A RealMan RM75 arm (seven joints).
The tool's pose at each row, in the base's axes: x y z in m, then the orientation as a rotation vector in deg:
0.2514 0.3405 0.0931 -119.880 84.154 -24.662
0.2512 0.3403 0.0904 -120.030 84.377 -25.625
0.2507 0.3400 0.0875 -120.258 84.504 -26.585
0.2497 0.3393 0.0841 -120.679 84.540 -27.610
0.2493 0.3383 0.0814 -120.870 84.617 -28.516
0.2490 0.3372 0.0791 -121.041 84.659 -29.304
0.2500 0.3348 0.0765 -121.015 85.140 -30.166
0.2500 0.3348 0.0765 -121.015 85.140 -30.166
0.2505 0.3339 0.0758 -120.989 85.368 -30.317
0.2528 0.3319 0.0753 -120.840 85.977 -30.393
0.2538 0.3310 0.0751 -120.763 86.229 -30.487
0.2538 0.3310 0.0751 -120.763 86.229 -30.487
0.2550 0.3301 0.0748 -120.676 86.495 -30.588
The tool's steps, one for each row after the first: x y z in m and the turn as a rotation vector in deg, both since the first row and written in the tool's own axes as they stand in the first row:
0.0002 0.0018 0.0020 0.068 0.767 -0.180
0.0005 0.0040 0.0040 0.121 1.509 -0.448
0.0009 0.0070 0.0060 0.091 2.298 -0.874
0.0019 0.0091 0.0077 0.170 2.974 -1.135
0.0029 0.0110 0.0091 0.243 3.552 -1.377
0.0056 0.0124 0.0111 0.262 4.330 -1.318
0.0056 0.0124 0.0111 0.262 4.330 -1.318
0.0067 0.0127 0.0118 0.211 4.525 -1.226
0.0094 0.0118 0.0129 0.041 4.813 -0.865
0.0106 0.0113 0.0134 -0.002 4.971 -0.723
0.0106 0.0113 0.0134 -0.002 4.971 -0.723
0.0119 0.0108 0.0141 -0.043 5.136 -0.570

